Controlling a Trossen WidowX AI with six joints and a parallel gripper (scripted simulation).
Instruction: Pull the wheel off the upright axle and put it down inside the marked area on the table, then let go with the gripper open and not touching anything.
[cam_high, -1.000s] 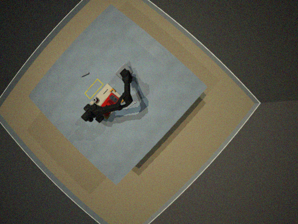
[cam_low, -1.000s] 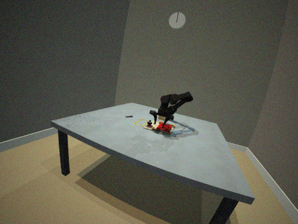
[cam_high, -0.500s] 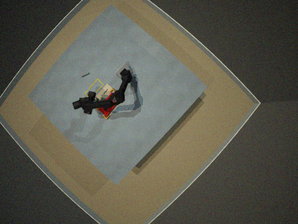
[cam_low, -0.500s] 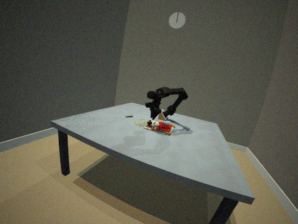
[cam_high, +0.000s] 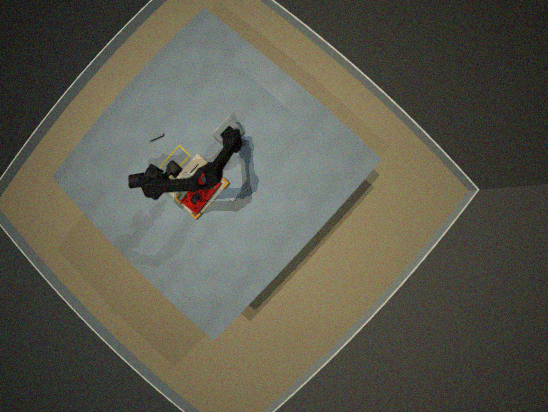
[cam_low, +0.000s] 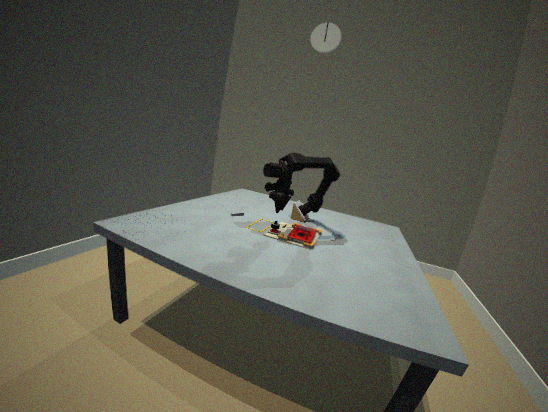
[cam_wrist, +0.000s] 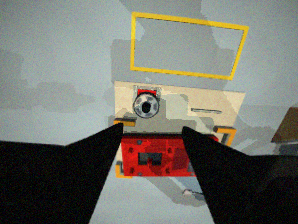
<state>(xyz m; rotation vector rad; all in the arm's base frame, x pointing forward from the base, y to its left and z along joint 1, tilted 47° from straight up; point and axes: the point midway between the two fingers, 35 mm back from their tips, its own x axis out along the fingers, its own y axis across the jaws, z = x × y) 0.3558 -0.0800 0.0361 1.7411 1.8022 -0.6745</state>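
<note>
My gripper tip is 1 cm short of the wheel and 7 cm above it. Also, from my gripper tip: light piece: 18 cm behind, 27 cm to the left, 10 cm below; then thin upright axle: 1 cm ahead, 1 cm to the right, 7 cm below; then beige base plate: 5 cm behind, 9 cm to the left, 10 cm below.
</note>
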